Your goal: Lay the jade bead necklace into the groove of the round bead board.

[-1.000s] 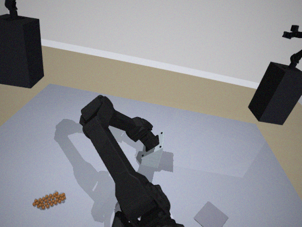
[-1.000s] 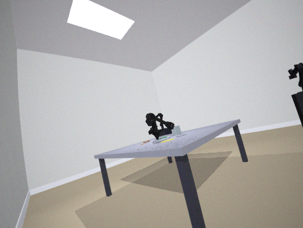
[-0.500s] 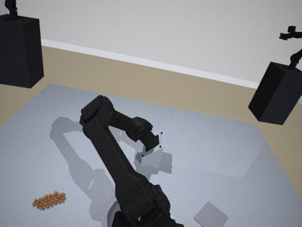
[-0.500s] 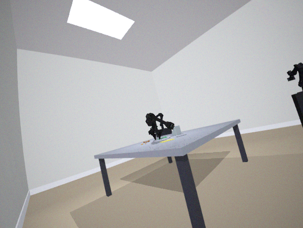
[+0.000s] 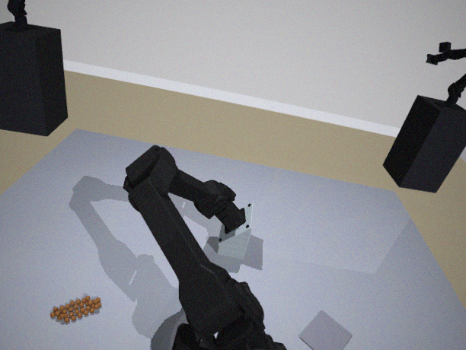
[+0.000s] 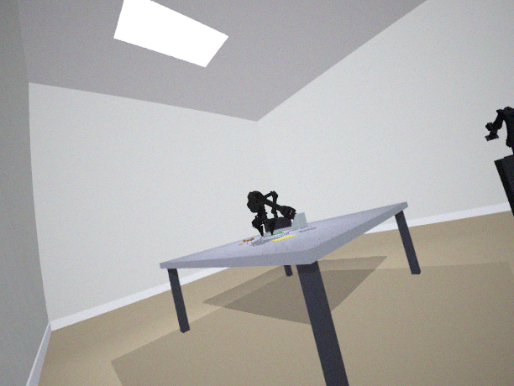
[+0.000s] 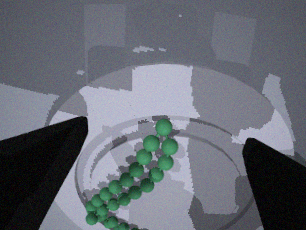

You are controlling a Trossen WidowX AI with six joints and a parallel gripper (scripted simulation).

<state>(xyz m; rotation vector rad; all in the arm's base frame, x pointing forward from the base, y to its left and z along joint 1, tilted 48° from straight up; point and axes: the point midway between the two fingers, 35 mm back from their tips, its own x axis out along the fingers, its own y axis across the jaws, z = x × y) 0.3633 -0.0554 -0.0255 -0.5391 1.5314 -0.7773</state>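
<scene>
The round bead board lies 6 cm behind my gripper tip and 1 cm below it. Round my gripper tip: yellow strip (22 cm to the left, 13 cm ahead, 2 cm below); flat grey square (23 cm to the left, 11 cm behind, 2 cm below).
</scene>
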